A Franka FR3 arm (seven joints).
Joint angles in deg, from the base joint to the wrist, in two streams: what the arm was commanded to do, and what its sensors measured. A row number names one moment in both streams.
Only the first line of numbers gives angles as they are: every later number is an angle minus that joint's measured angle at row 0.
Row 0, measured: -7.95, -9.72, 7.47, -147.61, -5.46, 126.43, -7.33
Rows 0 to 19, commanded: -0.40, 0.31, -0.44, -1.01, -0.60, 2.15, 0.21; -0.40, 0.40, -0.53, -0.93, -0.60, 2.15, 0.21; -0.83, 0.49, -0.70, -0.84, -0.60, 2.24, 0.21; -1.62, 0.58, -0.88, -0.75, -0.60, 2.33, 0.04; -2.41, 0.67, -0.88, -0.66, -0.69, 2.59, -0.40; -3.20, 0.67, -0.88, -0.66, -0.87, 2.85, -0.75; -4.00, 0.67, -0.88, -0.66, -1.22, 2.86, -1.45; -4.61, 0.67, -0.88, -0.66, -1.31, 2.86, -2.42; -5.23, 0.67, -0.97, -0.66, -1.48, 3.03, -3.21; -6.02, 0.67, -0.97, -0.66, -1.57, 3.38, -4.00; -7.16, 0.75, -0.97, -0.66, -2.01, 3.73, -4.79; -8.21, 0.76, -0.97, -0.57, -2.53, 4.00, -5.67; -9.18, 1.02, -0.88, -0.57, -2.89, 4.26, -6.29; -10.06, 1.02, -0.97, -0.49, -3.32, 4.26, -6.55; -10.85, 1.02, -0.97, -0.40, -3.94, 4.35, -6.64; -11.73, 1.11, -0.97, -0.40, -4.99, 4.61, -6.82; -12.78, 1.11, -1.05, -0.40, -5.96, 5.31, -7.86; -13.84, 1.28, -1.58, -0.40, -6.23, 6.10, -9.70; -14.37, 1.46, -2.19, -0.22, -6.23, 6.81, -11.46; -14.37, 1.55, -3.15, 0.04, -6.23, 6.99, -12.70
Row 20, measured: -12.31, 0.38, -1.68, 0.00, -5.28, 4.24, -8.02
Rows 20 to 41, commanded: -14.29, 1.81, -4.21, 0.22, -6.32, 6.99, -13.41; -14.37, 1.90, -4.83, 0.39, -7.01, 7.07, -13.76; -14.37, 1.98, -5.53, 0.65, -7.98, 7.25, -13.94; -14.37, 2.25, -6.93, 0.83, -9.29, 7.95, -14.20; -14.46, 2.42, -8.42, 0.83, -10.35, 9.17, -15.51; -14.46, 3.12, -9.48, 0.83, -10.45, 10.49, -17.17; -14.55, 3.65, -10.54, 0.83, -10.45, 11.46, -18.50; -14.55, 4.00, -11.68, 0.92, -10.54, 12.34, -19.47; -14.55, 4.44, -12.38, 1.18, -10.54, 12.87, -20.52; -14.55, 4.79, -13.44, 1.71, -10.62, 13.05, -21.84; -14.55, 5.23, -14.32, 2.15, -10.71, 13.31, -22.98; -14.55, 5.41, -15.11, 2.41, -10.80, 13.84, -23.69; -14.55, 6.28, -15.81, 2.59, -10.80, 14.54, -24.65; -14.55, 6.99, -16.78, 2.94, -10.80, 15.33, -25.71; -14.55, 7.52, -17.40, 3.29, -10.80, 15.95, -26.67; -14.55, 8.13, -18.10, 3.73, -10.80, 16.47, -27.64; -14.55, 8.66, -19.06, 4.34, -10.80, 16.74, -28.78; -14.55, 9.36, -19.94, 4.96, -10.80, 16.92, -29.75; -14.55, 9.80, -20.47, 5.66, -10.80, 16.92, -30.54; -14.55, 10.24, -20.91, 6.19, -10.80, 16.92, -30.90; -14.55, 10.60, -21.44, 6.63, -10.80, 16.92, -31.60; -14.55, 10.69, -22.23, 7.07, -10.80, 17.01, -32.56
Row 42, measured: -13.74, 6.87, -20.58, 4.94, -9.95, 14.90, -29.59
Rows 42 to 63, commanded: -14.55, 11.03, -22.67, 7.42, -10.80, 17.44, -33.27; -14.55, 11.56, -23.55, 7.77, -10.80, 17.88, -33.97; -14.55, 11.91, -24.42, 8.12, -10.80, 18.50, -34.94; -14.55, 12.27, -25.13, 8.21, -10.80, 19.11, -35.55; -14.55, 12.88, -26.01, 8.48, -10.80, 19.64, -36.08; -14.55, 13.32, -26.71, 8.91, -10.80, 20.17, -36.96; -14.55, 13.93, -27.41, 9.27, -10.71, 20.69, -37.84; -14.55, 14.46, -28.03, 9.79, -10.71, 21.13, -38.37; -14.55, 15.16, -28.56, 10.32, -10.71, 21.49, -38.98; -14.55, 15.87, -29.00, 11.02, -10.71, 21.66, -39.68; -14.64, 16.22, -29.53, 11.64, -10.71, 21.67, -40.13; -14.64, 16.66, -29.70, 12.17, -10.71, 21.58, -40.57; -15.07, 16.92, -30.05, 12.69, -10.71, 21.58, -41.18; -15.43, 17.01, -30.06, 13.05, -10.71, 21.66, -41.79; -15.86, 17.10, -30.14, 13.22, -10.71, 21.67, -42.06; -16.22, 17.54, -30.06, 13.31, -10.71, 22.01, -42.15; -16.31, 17.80, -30.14, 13.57, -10.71, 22.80, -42.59; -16.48, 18.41, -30.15, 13.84, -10.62, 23.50, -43.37; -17.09, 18.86, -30.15, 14.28, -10.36, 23.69, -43.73; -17.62, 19.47, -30.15, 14.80, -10.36, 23.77, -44.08; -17.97, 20.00, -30.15, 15.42, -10.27, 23.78, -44.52; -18.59, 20.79, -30.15, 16.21, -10.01, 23.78, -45.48
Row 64, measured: -16.39, 16.29, -30.27, 13.70, -10.00, 22.21, -42.99
